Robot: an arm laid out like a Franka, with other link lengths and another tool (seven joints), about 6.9 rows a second.
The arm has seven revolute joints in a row. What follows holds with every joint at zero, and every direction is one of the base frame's. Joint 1 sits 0.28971 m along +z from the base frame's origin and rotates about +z. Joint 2 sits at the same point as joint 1 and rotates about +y. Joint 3 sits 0.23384 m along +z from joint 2 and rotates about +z. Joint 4 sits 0.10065 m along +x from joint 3 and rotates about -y. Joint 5 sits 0.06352 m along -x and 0.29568 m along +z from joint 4 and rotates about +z. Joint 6 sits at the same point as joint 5 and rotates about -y. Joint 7 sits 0.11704 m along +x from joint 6 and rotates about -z. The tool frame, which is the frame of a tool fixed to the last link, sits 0.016 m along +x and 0.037 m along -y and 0.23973 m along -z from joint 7; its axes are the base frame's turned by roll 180, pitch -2.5 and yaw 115 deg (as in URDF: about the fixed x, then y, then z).
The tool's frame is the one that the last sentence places.
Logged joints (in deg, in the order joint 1, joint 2, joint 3, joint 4, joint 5, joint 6, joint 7), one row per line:
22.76 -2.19 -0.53 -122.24 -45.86 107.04 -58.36
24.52 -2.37 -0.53 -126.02 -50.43 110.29 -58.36
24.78 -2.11 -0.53 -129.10 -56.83 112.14 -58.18
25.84 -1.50 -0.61 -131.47 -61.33 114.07 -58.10
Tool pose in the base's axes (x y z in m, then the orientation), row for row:
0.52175 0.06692 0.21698 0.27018 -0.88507 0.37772 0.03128
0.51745 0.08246 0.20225 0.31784 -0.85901 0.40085 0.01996
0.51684 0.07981 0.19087 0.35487 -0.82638 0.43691 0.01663
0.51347 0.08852 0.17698 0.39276 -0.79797 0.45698 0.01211
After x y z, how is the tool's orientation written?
As a quaternion, x y z w.
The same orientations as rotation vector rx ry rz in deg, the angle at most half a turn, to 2 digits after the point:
47.69 -156.22 66.67
56.50 -152.69 71.25
63.21 -147.19 77.82
70.16 -142.54 81.63

